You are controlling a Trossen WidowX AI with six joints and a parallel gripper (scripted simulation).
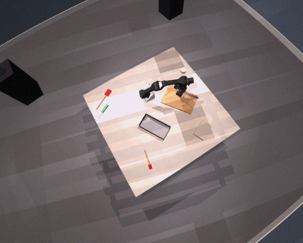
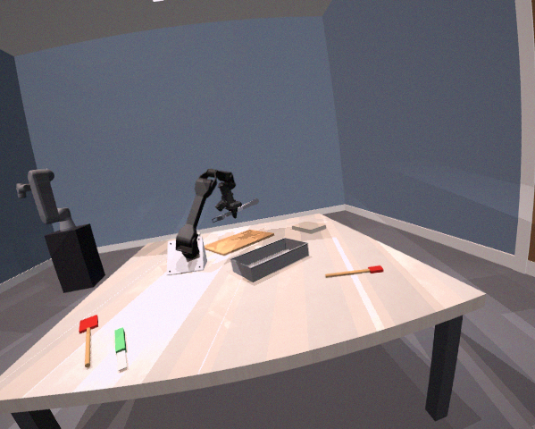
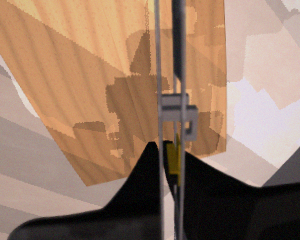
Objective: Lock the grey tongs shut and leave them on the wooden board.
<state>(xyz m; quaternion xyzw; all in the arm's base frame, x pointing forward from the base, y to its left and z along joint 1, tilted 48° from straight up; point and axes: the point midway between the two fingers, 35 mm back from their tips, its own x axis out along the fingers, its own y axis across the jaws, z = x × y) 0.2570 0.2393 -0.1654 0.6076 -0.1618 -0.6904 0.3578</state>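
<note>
The wooden board lies 130 mm below my gripper tip, 30 mm to the right of it and 10 mm behind it. The rest, counted from my gripper tip: flat white slab 420 mm ahead, 130 mm below, 60 mm to the right; then roasting tin 440 mm to the right, 110 mm below, 80 mm ahead; then white disc 270 mm behind, 250 mm to the left, 120 mm below.
</note>
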